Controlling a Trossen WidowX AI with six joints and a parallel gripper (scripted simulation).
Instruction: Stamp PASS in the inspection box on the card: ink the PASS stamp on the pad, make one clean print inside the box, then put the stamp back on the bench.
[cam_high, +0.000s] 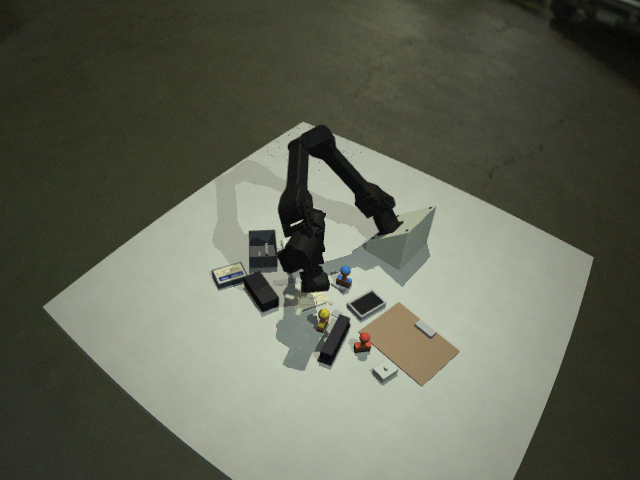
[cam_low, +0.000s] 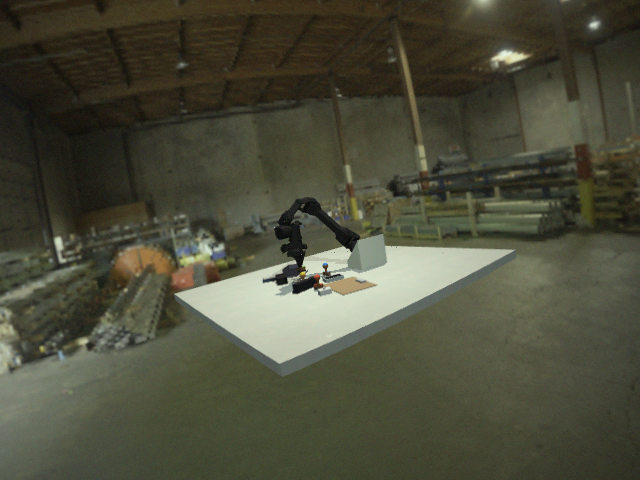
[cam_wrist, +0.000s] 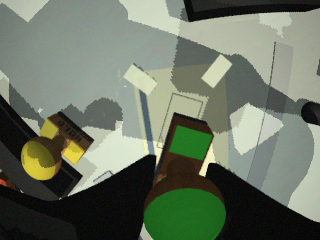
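My gripper tip is now 10 mm past the pale card and 80 mm above it. Also, from my gripper tip: yellow hold stamp: 40 mm ahead, 80 mm to the left, 50 mm below; then green-knobbed stamp: right at my gripper tip; then blue stamp: 120 mm behind, 40 mm to the left, 50 mm below.
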